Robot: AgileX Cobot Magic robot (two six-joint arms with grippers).
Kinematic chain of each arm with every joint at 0, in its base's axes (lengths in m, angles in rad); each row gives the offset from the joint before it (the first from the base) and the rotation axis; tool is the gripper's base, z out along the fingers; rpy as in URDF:
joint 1: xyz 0 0 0.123 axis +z
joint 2: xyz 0 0 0 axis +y
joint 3: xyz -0.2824 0 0.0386 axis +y
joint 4: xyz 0.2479 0 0.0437 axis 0.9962 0 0.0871
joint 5: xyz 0 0 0 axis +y
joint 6: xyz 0.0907 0 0.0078 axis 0.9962 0 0.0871
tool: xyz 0 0 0 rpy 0 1.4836 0
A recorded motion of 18 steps. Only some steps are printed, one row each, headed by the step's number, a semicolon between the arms.
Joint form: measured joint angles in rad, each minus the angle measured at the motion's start. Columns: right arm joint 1, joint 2, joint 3, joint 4, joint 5, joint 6; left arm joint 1, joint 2, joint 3, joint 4, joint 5, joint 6.
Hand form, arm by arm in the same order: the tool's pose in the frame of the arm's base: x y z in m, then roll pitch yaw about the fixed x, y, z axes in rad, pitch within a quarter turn. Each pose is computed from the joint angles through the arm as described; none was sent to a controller.
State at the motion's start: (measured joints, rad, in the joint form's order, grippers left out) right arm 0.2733 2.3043 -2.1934 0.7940 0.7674 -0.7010; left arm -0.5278 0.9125 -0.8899 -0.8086 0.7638 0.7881
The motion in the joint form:
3: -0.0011 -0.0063 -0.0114 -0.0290 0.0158 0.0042; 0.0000 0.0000 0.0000 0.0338 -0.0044 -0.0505
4: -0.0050 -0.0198 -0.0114 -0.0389 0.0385 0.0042; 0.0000 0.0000 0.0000 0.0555 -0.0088 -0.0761
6: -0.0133 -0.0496 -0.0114 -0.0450 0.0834 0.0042; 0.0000 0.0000 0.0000 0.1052 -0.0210 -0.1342
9: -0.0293 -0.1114 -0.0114 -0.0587 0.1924 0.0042; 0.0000 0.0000 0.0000 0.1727 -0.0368 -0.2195
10: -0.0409 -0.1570 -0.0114 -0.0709 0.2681 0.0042; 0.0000 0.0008 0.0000 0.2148 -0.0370 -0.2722
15: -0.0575 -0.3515 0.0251 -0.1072 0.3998 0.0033; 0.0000 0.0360 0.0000 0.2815 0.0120 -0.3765
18: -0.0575 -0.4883 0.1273 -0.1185 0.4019 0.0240; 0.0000 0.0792 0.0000 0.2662 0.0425 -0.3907
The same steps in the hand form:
3: 0.5001 0.1858 0.2820 2.7603 0.9849 -2.7121; 0.1293 -0.1262 0.3676 -2.8383 1.0868 2.3861
4: 0.4971 0.1834 0.2876 2.7770 0.9803 -2.6865; 0.1302 -0.1254 0.3669 -2.8385 1.0775 2.4018
6: 0.4904 0.1787 0.3009 2.7878 0.9760 -2.6553; 0.1324 -0.1233 0.3655 -2.8411 1.0597 2.4375
9: 0.4737 0.1695 0.3267 2.8106 0.9531 -2.5800; 0.1352 -0.1205 0.3638 -2.8357 1.0368 2.4971
10: 0.4606 0.1623 0.3451 2.8335 0.9366 -2.5245; 0.1366 -0.1188 0.3622 -2.8333 1.0159 2.5279
15: 0.4060 0.1434 0.4151 2.9629 0.9633 -2.3601; 0.1421 -0.1200 0.3508 -2.8027 0.9023 2.5869
18: 0.3702 0.1348 0.4413 2.9811 0.9816 -2.3589; 0.1478 -0.1255 0.3415 -2.7620 0.8280 2.6108

